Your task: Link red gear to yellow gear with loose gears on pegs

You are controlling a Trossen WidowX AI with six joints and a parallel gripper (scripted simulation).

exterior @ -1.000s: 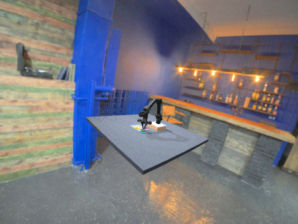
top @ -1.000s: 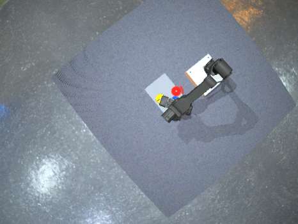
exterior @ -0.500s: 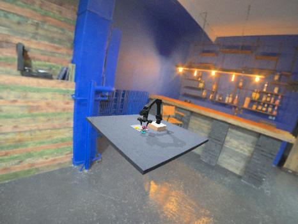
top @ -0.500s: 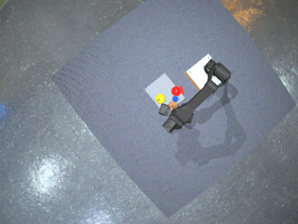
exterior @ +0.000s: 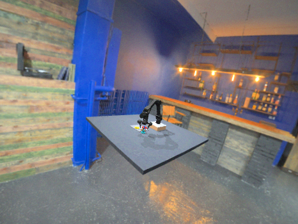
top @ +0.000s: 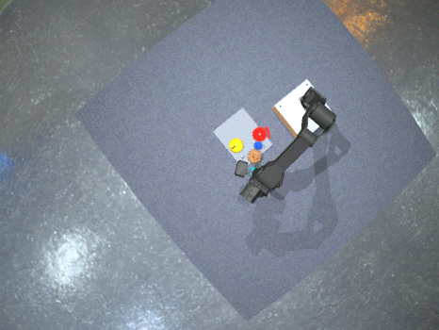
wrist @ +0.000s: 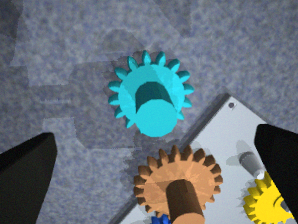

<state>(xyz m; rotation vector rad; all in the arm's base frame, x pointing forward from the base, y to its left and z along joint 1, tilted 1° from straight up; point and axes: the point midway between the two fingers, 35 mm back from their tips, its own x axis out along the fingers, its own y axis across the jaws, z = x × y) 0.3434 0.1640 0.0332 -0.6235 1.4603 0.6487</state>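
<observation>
Right now my gripper tip is 4 cm above the cyan gear. Round my gripper tip: blue gear (10 cm to the right, 7 cm behind, 3 cm below); orange gear (6 cm to the right, 3 cm below, 3 cm behind); red gear (14 cm to the right, 9 cm behind, 4 cm below).
</observation>
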